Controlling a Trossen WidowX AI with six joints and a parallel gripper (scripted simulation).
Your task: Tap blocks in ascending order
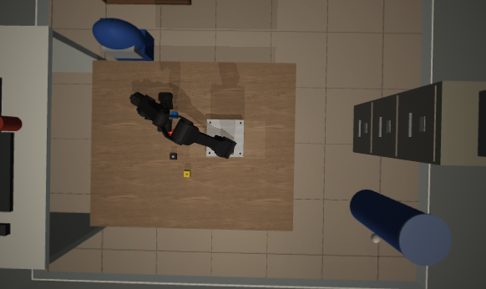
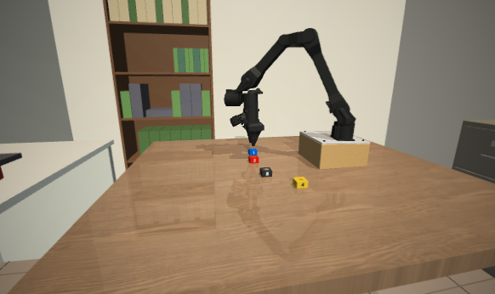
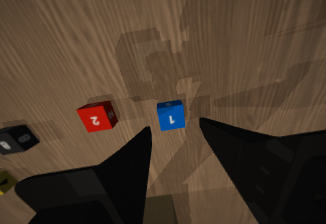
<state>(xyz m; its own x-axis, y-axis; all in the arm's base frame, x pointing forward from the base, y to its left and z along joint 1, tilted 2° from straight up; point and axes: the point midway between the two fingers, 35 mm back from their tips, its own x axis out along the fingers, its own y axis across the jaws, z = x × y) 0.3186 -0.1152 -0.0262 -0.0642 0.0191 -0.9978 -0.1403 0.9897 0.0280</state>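
Now: the blue block 30 mm below my gripper tip. Also, from my gripper tip: red block 90 mm to the left, 30 mm below; then yellow block 300 mm to the left, 120 mm behind, 30 mm below; then black block 220 mm to the left, 30 mm below, 30 mm behind.
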